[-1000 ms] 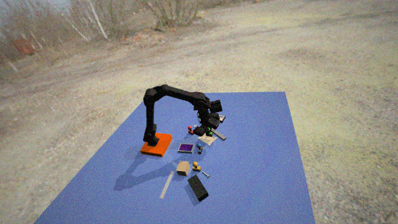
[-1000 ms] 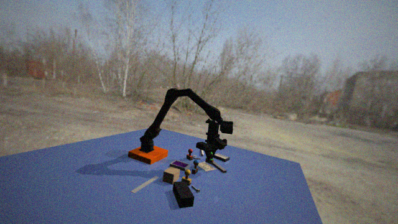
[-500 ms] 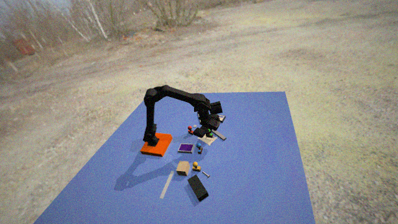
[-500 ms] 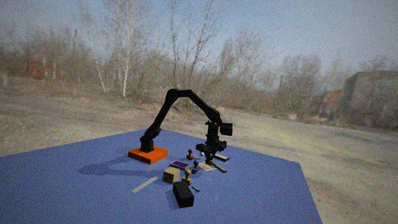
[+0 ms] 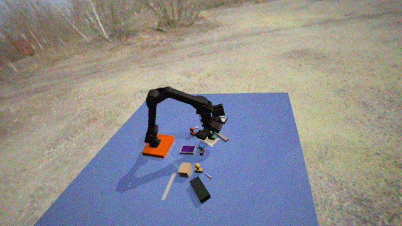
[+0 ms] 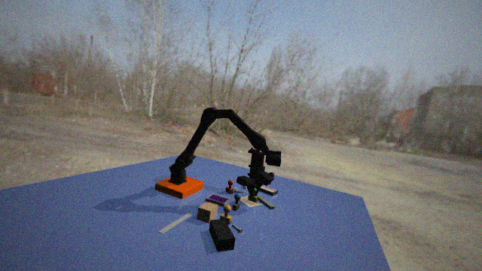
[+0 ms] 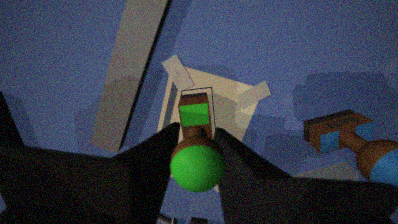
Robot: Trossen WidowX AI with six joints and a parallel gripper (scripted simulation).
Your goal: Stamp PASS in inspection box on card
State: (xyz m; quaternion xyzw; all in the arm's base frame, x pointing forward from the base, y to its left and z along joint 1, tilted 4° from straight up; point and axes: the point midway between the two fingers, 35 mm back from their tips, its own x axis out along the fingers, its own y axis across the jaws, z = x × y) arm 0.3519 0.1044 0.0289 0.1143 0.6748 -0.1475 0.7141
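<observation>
The green-knobbed stamp is right at my gripper tip. Round my gripper tip: blue-knobbed stamp 30 mm behind, 100 mm to the right, 10 mm below; then beige card 20 mm behind, 30 mm below; then grey bar 40 mm ahead, 40 mm to the left, 20 mm below.
</observation>
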